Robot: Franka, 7 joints.
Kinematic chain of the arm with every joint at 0, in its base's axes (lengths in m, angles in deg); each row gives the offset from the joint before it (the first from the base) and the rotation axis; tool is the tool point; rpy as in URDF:
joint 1: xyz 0 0 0.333 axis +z
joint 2: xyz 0 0 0 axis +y
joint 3: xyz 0 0 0.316 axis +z
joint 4: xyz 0.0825 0 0 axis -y
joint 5: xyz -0.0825 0 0.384 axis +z
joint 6: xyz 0 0 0 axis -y
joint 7: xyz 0.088 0 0 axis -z
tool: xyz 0 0 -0.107 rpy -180 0 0
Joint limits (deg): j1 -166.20..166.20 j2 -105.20..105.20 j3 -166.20..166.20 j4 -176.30..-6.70 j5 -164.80..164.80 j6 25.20..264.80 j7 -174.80..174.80
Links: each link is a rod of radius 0.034 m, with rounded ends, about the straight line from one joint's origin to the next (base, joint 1, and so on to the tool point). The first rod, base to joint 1, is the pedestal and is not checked.
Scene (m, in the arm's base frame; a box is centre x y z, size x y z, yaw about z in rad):
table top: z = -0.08
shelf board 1: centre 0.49 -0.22 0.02 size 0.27 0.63 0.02 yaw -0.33
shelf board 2: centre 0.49 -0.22 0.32 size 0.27 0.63 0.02 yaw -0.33
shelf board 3: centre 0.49 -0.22 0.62 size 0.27 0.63 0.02 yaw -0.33
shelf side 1: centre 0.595 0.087 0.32 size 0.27 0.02 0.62 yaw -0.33
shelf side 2: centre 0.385 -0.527 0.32 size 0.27 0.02 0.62 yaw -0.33
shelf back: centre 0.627 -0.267 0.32 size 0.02 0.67 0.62 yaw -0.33
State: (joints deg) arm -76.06 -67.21 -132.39 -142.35 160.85 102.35 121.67
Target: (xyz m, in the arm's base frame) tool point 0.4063 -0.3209 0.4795
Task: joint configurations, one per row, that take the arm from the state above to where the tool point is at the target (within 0.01 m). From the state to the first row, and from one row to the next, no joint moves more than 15 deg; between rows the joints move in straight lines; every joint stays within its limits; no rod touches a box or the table.
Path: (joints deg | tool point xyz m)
1: -62.79 -65.67 -119.83 -149.14 149.15 96.59 120.68 | -0.4164 -0.1400 0.1519
2: -49.52 -64.12 -107.27 -155.93 137.45 90.83 119.68 | -0.3091 -0.2914 0.2594
3: -36.25 -62.58 -94.70 -162.72 125.75 85.07 118.69 | -0.1366 -0.3571 0.3512
4: -22.98 -61.03 -82.14 -169.51 114.04 79.31 117.69 | 0.0421 -0.3180 0.4144
5: -9.71 -59.49 -69.58 -176.30 102.34 73.55 116.70 | 0.1663 -0.1938 0.4419
6: -4.12 -48.29 -65.41 -166.50 114.75 81.17 117.94 | 0.2063 -0.2590 0.4418
7: 1.47 -37.10 -61.24 -156.70 127.16 88.79 119.18 | 0.2580 -0.3063 0.4510
8: 7.06 -25.90 -57.07 -146.90 139.57 96.40 120.43 | 0.3251 -0.3290 0.4659
9: 12.65 -14.71 -52.90 -137.10 151.97 104.02 121.67 | 0.4063 -0.3209 0.4795

